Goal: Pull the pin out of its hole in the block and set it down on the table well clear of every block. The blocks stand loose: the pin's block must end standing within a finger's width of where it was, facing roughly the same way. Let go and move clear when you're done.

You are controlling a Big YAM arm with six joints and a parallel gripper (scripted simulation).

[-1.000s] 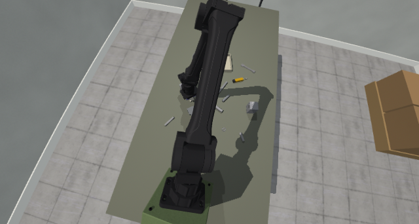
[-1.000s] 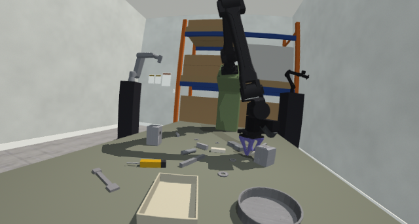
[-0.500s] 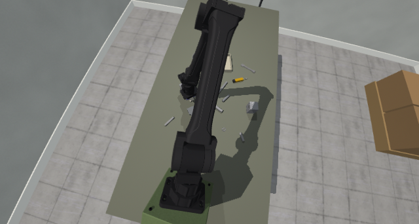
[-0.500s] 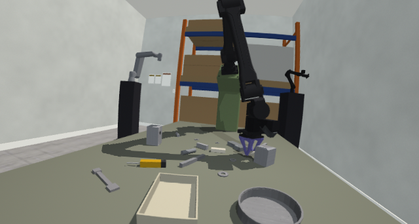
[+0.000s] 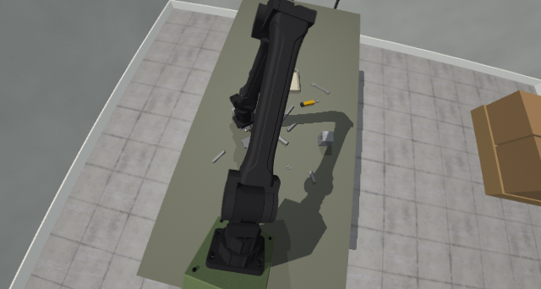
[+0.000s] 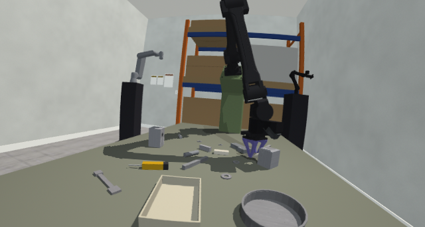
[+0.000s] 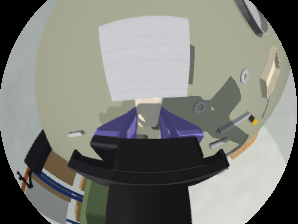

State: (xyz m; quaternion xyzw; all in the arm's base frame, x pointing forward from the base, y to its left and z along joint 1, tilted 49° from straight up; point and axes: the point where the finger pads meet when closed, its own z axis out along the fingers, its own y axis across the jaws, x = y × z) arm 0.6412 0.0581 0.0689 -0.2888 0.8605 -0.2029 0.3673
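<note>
Now: hand 1 cm short of the cream pin and 1 cm to the right of it. Round my hand: cream tray 29 cm ahead, 24 cm to the right, 1 cm below; then cream piece 4 cm behind, 12 cm to the right, 1 cm below; then round grey dish 32 cm ahead, 5 cm to the right, 1 cm below.
</note>
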